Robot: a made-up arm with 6 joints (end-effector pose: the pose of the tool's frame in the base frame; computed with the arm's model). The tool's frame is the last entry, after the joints. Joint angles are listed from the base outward.
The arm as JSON. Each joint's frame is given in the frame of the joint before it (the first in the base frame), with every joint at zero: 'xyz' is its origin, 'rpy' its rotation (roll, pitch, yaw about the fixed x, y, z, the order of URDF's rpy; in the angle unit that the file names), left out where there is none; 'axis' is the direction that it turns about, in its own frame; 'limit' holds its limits. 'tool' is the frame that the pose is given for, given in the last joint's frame.
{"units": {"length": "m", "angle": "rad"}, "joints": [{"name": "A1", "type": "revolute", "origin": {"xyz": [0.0, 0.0, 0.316], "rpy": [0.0, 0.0, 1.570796]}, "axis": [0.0, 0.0, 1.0], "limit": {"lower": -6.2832, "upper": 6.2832}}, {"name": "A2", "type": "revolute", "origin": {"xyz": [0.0, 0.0, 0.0], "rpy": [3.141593, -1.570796, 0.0]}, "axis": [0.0, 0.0, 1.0], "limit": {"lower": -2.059, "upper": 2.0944}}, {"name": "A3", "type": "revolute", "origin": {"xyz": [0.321, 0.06, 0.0], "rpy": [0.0, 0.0, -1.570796]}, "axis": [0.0, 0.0, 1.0], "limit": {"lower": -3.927, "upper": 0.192}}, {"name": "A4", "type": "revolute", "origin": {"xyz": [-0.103, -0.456, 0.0], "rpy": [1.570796, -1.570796, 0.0]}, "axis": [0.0, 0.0, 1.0], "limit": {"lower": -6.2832, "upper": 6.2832}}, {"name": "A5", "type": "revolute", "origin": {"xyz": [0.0, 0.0, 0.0], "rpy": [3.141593, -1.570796, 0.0]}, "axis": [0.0, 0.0, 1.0], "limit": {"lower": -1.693, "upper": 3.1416}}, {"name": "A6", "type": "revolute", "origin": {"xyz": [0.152, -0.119, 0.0], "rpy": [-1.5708, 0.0, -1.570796]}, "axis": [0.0, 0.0, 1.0], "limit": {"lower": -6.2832, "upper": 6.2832}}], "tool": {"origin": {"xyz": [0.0, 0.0, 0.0]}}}
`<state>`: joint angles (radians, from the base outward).
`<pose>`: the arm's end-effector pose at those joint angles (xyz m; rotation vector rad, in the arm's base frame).
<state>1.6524 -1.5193 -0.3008 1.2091 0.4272 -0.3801</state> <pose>0.0197 0.2794 0.6666 -1.1938 -0.8980 -0.2648</pose>
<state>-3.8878 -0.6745 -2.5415 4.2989 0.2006 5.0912</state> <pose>0.1435 -0.2403 1.2260 0.2670 0.1510 2.3535</pose>
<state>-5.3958 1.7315 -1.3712 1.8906 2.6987 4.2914</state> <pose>0.0776 0.3548 -0.1960 -0.6472 0.0357 0.2175</pose>
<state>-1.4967 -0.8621 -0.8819 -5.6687 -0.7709 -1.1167</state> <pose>-0.0933 -0.2331 0.9090 0.5035 -0.6727 0.7894</pose>
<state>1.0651 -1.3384 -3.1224 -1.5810 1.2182 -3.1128</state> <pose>-0.3593 -0.8585 0.5019 1.3470 0.6772 0.4101</pose>
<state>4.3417 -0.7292 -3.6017 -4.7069 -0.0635 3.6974</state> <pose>0.1572 0.7588 0.7238 -1.0890 0.4851 0.2053</pose>
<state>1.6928 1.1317 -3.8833 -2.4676 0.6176 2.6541</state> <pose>-0.0633 0.4698 1.0348 -0.1995 0.3662 -1.3194</pose>
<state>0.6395 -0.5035 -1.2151 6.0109 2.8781 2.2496</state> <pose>0.2181 0.1105 0.6309 1.2052 -1.5616 0.0762</pose>
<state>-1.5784 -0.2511 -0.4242 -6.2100 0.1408 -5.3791</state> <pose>-0.0110 -0.5234 0.2800 0.8411 -2.7708 0.7621</pose>
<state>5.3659 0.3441 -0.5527 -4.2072 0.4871 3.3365</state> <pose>0.2094 -0.3224 -0.0162 2.9249 -0.0007 0.9192</pose>
